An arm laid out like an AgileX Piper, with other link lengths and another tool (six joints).
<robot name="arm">
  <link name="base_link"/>
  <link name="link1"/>
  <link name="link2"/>
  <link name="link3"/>
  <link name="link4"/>
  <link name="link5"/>
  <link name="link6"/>
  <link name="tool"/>
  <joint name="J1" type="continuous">
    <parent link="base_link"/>
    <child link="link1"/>
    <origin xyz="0 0 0.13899" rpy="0 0 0"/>
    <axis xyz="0 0 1"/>
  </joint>
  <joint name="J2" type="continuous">
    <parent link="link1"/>
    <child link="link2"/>
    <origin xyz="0 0 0" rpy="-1.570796 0 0"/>
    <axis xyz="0 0 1"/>
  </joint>
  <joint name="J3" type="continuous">
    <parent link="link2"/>
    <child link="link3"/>
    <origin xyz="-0.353 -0.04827 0" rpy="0 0 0"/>
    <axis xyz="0 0 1"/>
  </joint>
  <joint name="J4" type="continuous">
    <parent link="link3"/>
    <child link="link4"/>
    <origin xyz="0.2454 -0.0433 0" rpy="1.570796 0 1.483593"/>
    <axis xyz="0 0 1"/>
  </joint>
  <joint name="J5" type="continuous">
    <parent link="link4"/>
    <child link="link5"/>
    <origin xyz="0 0 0" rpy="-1.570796 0 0"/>
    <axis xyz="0 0 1"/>
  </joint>
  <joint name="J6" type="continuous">
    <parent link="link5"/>
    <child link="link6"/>
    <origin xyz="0 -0.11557 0" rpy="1.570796 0 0"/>
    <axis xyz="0 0 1"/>
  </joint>
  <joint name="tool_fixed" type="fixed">
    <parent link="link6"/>
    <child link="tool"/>
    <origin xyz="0.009 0.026 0.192" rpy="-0.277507 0 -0.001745"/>
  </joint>
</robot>
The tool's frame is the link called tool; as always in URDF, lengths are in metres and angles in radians. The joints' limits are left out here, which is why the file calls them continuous.
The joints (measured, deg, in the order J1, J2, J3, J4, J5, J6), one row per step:
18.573 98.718 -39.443 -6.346 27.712 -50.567
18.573 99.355 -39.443 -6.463 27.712 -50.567
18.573 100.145 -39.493 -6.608 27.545 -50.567
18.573 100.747 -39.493 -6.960 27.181 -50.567
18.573 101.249 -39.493 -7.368 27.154 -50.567
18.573 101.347 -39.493 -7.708 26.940 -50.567
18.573 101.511 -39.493 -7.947 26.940 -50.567
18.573 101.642 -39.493 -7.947 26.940 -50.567
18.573 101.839 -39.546 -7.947 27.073 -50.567
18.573 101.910 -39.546 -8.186 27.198 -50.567
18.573 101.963 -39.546 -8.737 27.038 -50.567
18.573 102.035 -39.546 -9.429 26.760 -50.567
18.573 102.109 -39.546 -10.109 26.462 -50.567
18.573 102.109 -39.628 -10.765 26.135 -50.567
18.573 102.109 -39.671 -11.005 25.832 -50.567
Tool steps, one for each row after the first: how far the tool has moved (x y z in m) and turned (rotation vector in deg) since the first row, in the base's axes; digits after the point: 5 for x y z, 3 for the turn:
-0.00153 -0.00087 -0.00310 -0.267 0.582 0.095
-0.00224 -0.00146 -0.00675 -0.514 1.105 0.225
-0.00172 -0.00214 -0.00959 -0.746 1.281 0.540
-0.00253 -0.00363 -0.01198 -1.110 1.660 0.880
-0.00140 -0.00413 -0.01240 -1.234 1.498 1.177
-0.00159 -0.00491 -0.01316 -1.411 1.611 1.376
-0.00196 -0.00503 -0.01380 -1.451 1.736 1.377
-0.00272 -0.00537 -0.01461 -1.550 1.994 1.369
-0.00326 -0.00636 -0.01493 -1.750 2.132 1.559
-0.00203 -0.00748 -0.01511 -1.991 1.940 2.028
-0.00011 -0.00869 -0.01534 -2.260 1.636 2.626
0.00189 -0.00977 -0.01556 -2.511 1.318 3.217
0.00489 -0.01039 -0.01519 -2.689 0.831 3.790
0.00697 -0.01011 -0.01498 -2.670 0.476 4.015

